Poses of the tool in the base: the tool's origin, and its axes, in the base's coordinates. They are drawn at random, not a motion.
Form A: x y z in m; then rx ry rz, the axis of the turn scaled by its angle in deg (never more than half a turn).
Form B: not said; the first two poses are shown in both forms.
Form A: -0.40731 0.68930 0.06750 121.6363 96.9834 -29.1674
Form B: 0.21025 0.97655 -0.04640 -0.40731; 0.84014 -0.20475 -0.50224 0.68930; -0.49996 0.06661 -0.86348 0.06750; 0 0 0 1
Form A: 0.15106 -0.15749 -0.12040 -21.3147 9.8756 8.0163
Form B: 0.97574 -0.16714 0.14140 0.15106; 0.10401 0.92224 0.37235 -0.15749; -0.19264 -0.34861 0.91726 -0.12040; 0 0 0 1
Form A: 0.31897 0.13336 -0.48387 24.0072 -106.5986 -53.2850
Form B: -0.46410 0.10963 -0.87897 0.31897; -0.63726 0.64789 0.41729 0.13336; 0.61523 0.75380 -0.23082 -0.48387; 0 0 0 1
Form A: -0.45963 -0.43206 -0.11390 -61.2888 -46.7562 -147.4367
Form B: -0.70426 0.41292 0.57751 -0.45963; -0.00464 -0.81612 0.57787 -0.43206; 0.70993 0.40429 0.57668 -0.11390; 0 0 0 1
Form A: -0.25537 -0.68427 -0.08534 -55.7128 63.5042 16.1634
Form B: 0.45994 -0.63244 0.62328 -0.25537; -0.25751 0.57676 0.77526 -0.68427; -0.84979 -0.51707 0.10242 -0.08534; 0 0 0 1
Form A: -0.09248 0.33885 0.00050 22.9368 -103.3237 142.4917
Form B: -0.96567 -0.18541 0.18197 -0.09248; -0.11534 -0.32167 -0.93980 0.33885; 0.23278 -0.92852 0.28924 0.00050; 0 0 0 1
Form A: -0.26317 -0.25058 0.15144 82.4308 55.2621 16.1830
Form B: 0.61199 0.37483 0.69639 -0.26317; 0.69127 0.17424 -0.70127 -0.25058; -0.38420 0.91057 -0.15248 0.15144; 0 0 0 1
